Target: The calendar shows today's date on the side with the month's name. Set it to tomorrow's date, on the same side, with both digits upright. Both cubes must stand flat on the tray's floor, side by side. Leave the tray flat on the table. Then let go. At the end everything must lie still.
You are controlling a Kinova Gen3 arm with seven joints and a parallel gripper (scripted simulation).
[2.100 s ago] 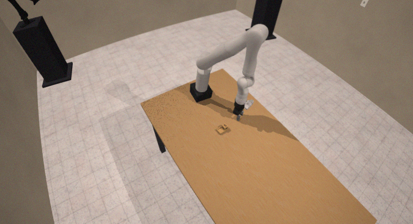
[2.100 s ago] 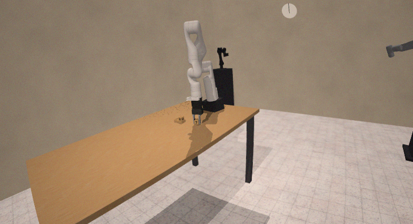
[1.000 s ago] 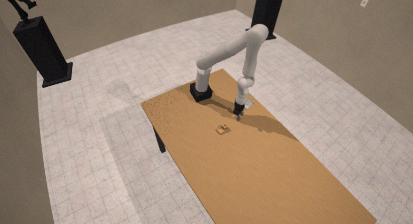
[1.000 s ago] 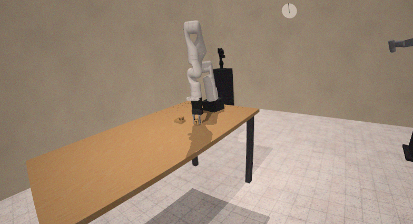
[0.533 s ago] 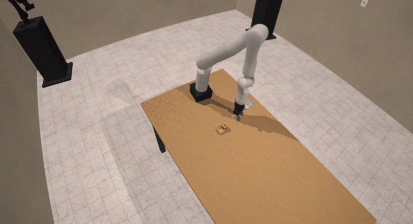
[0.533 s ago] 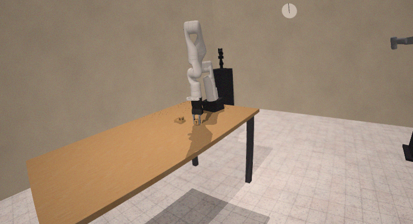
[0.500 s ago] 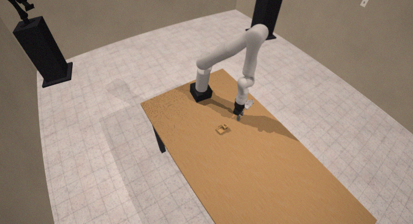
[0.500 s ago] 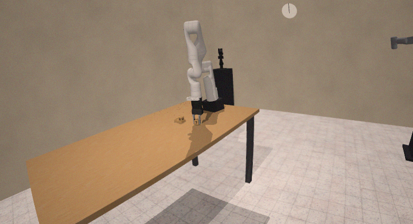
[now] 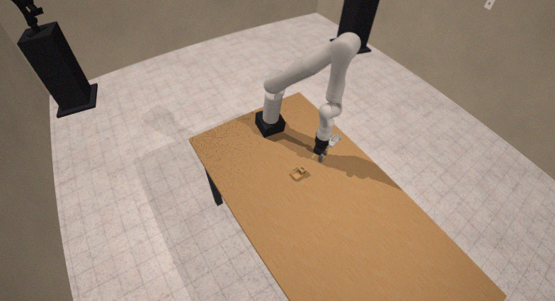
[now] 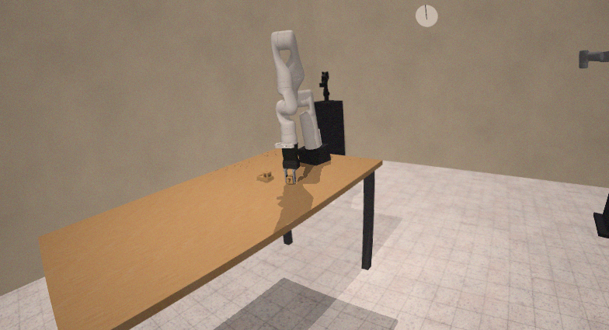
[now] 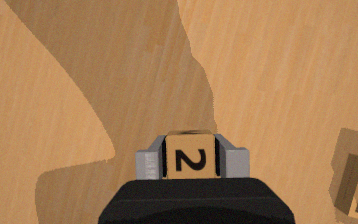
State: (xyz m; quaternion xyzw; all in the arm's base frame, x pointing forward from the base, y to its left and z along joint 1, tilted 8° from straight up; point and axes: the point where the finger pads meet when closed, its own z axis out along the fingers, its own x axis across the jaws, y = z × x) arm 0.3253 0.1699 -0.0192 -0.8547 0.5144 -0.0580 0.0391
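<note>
The wooden date cube is right at my hand. The rest, counted from my hand: wooden tray: 4 cm ahead, 16 cm to the right, 2 cm below.
</note>
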